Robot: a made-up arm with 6 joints.
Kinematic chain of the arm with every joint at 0, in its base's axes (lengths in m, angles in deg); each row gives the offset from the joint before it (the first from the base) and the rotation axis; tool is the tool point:
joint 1: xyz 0 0 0.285 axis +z
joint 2: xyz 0 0 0 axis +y
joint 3: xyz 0 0 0.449 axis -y
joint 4: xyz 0 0 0 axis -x
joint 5: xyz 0.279 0 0 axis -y
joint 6: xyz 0 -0.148 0 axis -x
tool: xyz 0 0 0
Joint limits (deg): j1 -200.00..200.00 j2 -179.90..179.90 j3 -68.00..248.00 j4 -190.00..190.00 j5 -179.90..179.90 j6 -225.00..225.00
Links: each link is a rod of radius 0.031 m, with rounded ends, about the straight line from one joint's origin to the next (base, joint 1, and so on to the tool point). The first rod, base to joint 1, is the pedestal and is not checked.
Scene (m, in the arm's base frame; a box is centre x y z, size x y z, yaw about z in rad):
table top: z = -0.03
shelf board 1: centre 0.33 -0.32 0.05 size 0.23 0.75 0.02 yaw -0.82
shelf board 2: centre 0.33 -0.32 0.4 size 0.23 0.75 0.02 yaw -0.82
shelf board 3: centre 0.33 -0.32 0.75 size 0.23 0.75 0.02 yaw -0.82
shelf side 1: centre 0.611 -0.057 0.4 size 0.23 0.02 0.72 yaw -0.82
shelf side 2: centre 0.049 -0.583 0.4 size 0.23 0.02 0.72 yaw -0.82
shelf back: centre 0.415 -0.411 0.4 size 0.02 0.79 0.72 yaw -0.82
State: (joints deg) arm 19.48 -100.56 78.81 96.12 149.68 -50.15
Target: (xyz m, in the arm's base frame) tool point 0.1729 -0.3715 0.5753
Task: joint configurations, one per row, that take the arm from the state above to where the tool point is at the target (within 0.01 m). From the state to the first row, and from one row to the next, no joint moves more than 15 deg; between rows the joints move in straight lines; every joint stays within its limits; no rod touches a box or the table.
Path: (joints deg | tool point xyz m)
1: 12.35 -90.98 65.29 90.74 149.68 -50.15 | -0.7466 -0.1615 0.2541
2: 5.23 -81.39 51.77 85.35 149.68 -50.15 | -0.7382 -0.0796 0.4548
3: -1.90 -71.81 38.25 79.97 149.68 -50.15 | -0.6596 -0.0039 0.6372
4: -9.02 -62.22 24.73 74.58 149.68 -50.15 | -0.5246 0.0434 0.7805
5: -16.15 -52.64 11.21 69.20 149.68 -50.15 | -0.3586 0.0491 0.8689
6: -23.27 -43.05 -2.32 63.81 149.68 -50.15 | -0.1928 0.0118 0.8958
7: -30.40 -33.47 -15.84 58.43 149.68 -50.15 | -0.0564 -0.0568 0.8642
8: -37.53 -23.88 -29.36 53.04 149.68 -50.15 | 0.0308 -0.1359 0.7866
9: -44.65 -14.30 -42.88 47.66 149.68 -50.15 | 0.0626 -0.2019 0.6827
10: -51.78 -4.71 -56.40 42.28 149.68 -50.15 | 0.0465 -0.2360 0.5753
11: -51.47 6.17 -44.27 45.33 149.68 -50.15 | 0.1099 -0.3050 0.5833
12: -51.16 17.06 -32.14 48.37 149.68 -50.15 | 0.1729 -0.3715 0.5753

